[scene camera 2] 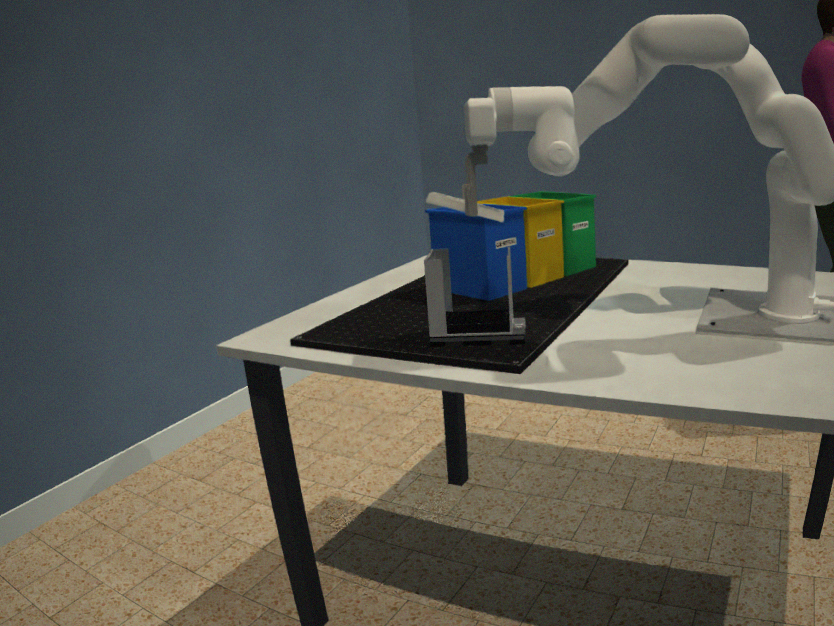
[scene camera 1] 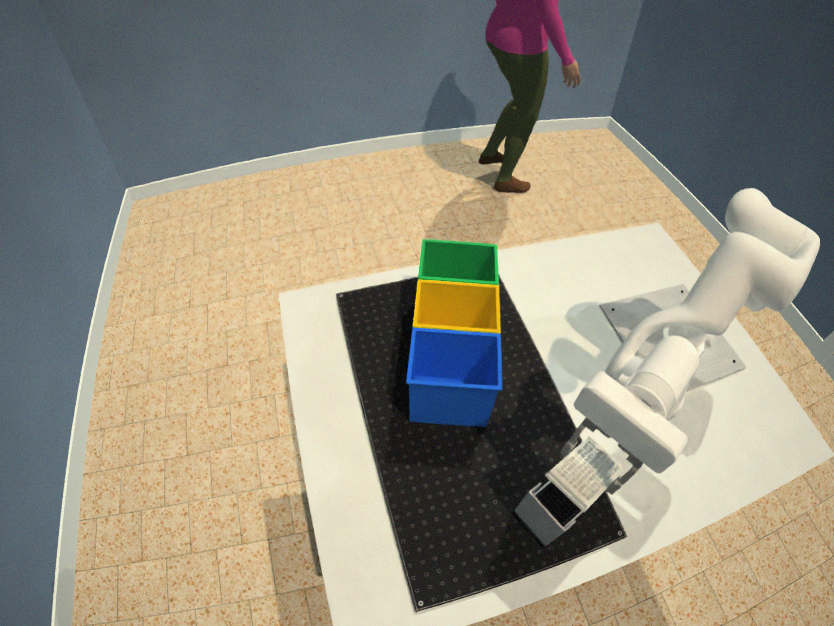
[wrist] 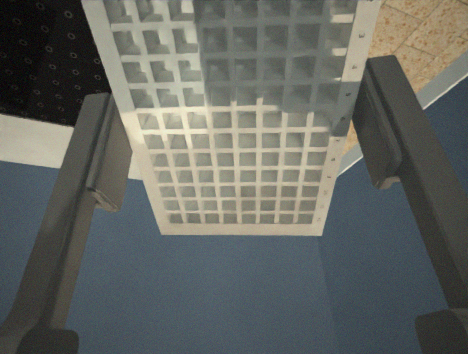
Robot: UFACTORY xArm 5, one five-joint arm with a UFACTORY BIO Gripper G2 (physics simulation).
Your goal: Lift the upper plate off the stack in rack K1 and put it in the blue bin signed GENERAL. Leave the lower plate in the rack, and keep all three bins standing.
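Where they show: hand at its tool point: point(scene camera 2: 469, 199) point(scene camera 1: 591, 467) point(wrist: 236, 136); arm's base at its link origin: point(scene camera 2: 788, 314).
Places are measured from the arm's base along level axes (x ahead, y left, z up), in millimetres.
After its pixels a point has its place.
My gripper point(scene camera 1: 592, 464) {z 239, x 495, y 364 mm} point(scene camera 2: 470, 208) point(wrist: 245, 132) {z 239, x 495, y 364 mm} is shut on the white gridded upper plate point(scene camera 1: 583, 474) {z 238, x 512, y 373 mm} point(scene camera 2: 487, 211) {z 223, x 448, y 383 mm} point(wrist: 245, 179) {z 241, x 518, y 381 mm}, one finger at each long side. The plate hangs tilted above rack K1, lower at its arm side in scene camera 2. The grey rack point(scene camera 1: 542, 522) {z 98, x 555, y 411 mm} point(scene camera 2: 437, 289) {z 101, x 520, y 435 mm} stands upright near the mat's front end. A black plate point(scene camera 1: 556, 504) {z 37, x 499, y 369 mm} point(scene camera 2: 476, 321) {z 37, x 481, y 386 mm}, the lower one, lies at the bottom of the rack. The blue bin point(scene camera 1: 448, 404) {z 99, x 688, y 145 mm} point(scene camera 2: 471, 259) {z 85, x 643, y 154 mm} stands upright, its small white sign facing scene camera 2.
A yellow bin point(scene camera 1: 458, 307) {z 105, x 626, y -97 mm} point(scene camera 2: 544, 249) {z 80, x 562, y -17 mm} and a green bin point(scene camera 1: 459, 262) {z 120, x 601, y -228 mm} point(scene camera 2: 580, 239) {z 82, x 534, y -153 mm} stand upright in a row behind the blue one, on the black perforated mat point(scene camera 1: 431, 512) {z 4, x 745, y 338 mm} point(scene camera 2: 377, 330) {z 4, x 681, y 415 mm}. A person point(scene camera 1: 522, 74) in a magenta top is on the floor beyond the table.
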